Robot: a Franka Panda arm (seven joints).
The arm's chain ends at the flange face. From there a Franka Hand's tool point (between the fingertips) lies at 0.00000 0.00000 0.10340 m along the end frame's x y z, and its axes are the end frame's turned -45 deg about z.
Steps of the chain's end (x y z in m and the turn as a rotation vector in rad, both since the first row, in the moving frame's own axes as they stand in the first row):
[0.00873, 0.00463, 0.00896, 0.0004, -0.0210, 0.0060]
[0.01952, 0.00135, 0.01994, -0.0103, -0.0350, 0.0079]
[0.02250, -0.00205, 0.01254, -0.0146, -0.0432, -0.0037]
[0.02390, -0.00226, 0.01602, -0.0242, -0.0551, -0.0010]
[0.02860, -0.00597, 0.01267, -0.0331, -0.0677, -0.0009]
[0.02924, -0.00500, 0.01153, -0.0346, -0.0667, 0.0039]
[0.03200, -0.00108, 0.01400, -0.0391, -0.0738, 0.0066]
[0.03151, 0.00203, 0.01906, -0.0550, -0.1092, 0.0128]
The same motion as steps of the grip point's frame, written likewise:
[0.00140, 0.00788, 0.00894, 0.0151, -0.0146, 0.0060]
[0.00954, 0.01294, 0.01987, 0.0175, -0.0320, 0.0079]
[0.01313, 0.01238, 0.01243, 0.0202, -0.0409, -0.0037]
[0.01270, 0.01305, 0.01583, 0.0218, -0.0561, -0.0010]
[0.01708, 0.01348, 0.01238, 0.0245, -0.0713, -0.0009]
[0.01682, 0.01478, 0.01124, 0.0227, -0.0716, 0.0039]
[0.01515, 0.01930, 0.01364, 0.0245, -0.0798, 0.0066]
[0.00890, 0.01969, 0.01829, 0.0383, -0.1161, 0.0128]

